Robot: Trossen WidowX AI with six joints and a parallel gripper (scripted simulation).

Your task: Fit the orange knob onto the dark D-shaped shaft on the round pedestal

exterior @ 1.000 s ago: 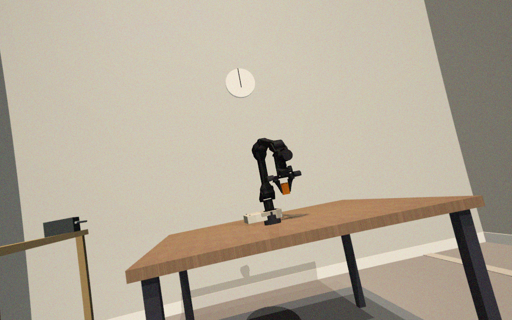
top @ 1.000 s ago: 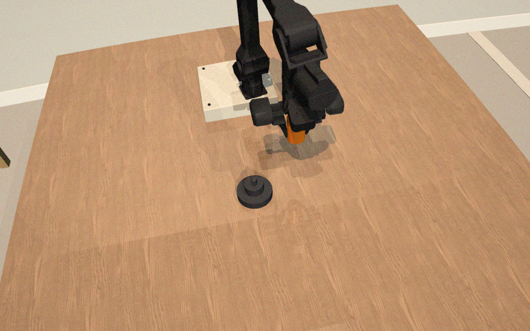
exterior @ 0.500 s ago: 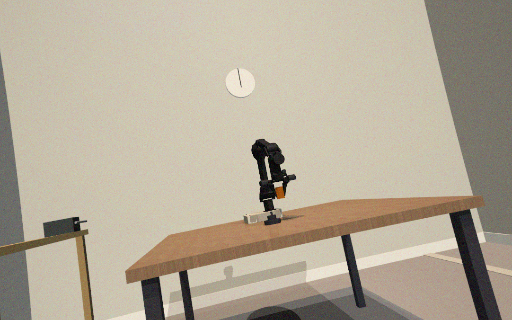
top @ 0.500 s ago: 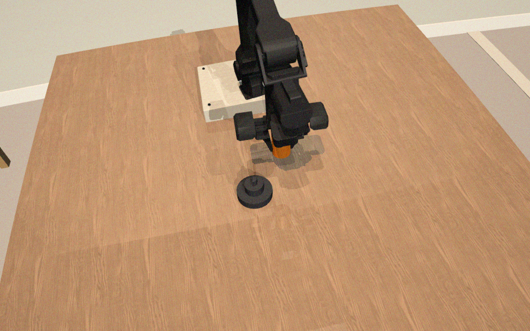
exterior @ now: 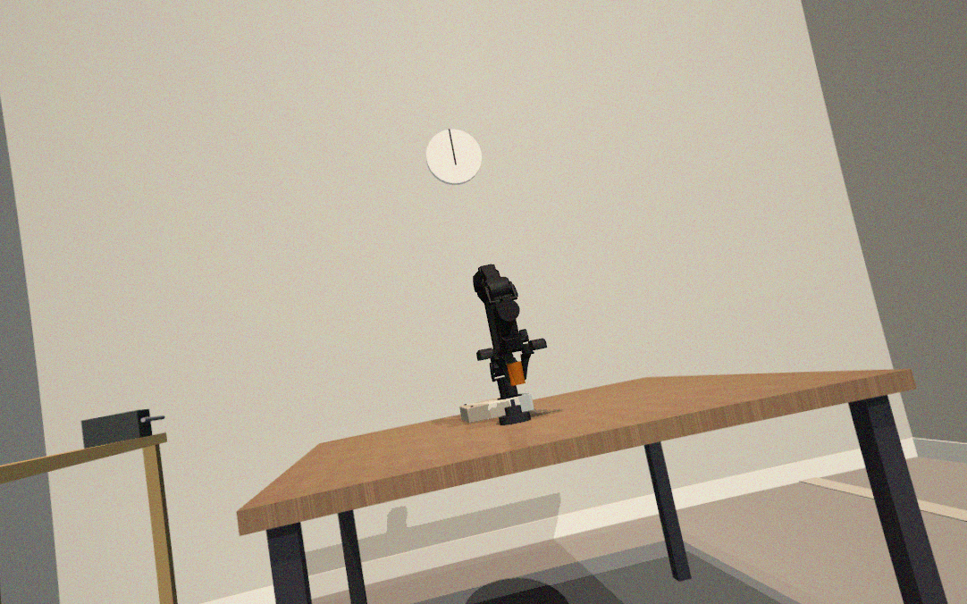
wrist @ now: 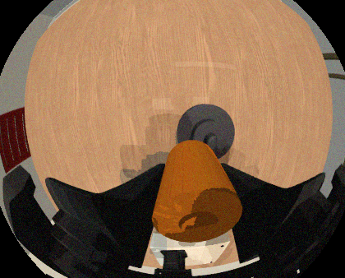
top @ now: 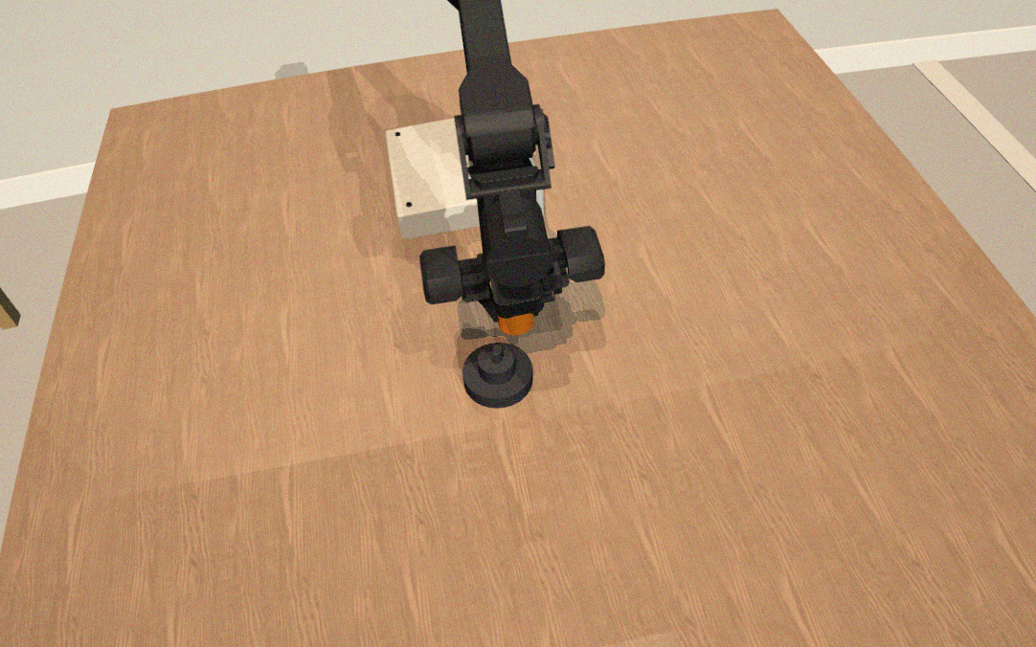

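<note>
The dark round pedestal lies 7 cm below my gripper tip and 3 cm to the right of it. Also, from my gripper tip: orange knob 2 cm above.
</note>
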